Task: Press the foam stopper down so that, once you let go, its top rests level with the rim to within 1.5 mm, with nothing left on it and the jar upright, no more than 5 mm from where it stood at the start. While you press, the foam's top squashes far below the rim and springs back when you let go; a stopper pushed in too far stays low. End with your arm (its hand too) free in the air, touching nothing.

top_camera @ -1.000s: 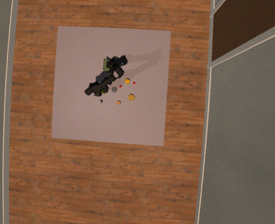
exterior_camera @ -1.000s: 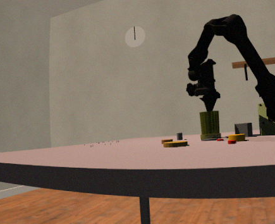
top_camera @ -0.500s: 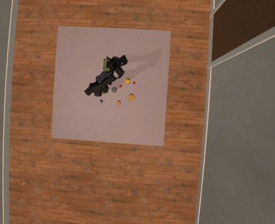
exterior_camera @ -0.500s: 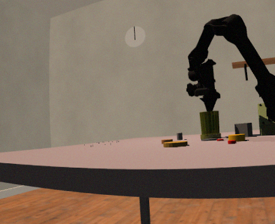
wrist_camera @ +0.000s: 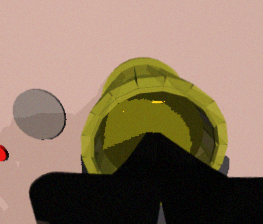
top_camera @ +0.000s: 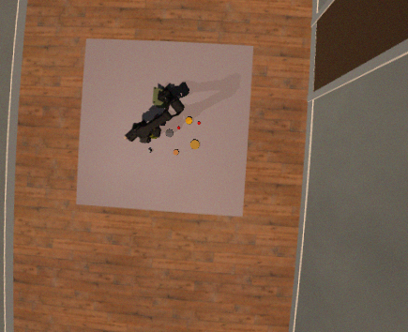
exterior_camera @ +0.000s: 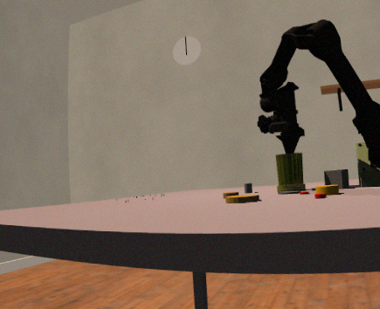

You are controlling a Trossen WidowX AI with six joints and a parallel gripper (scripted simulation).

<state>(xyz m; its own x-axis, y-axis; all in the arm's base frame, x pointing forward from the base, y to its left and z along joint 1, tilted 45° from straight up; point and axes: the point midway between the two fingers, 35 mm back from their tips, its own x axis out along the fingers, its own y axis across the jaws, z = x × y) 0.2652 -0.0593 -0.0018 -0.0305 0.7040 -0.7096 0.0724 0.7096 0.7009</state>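
Now: the foam stopper 5 cm below my hand. Round my hand: grey block 14 cm behind, 6 cm to the left, 10 cm below; then grey disc 1 cm behind, 12 cm to the left, 12 cm below; then small grey cylinder 14 cm ahead, 1 cm to the right, 11 cm below.
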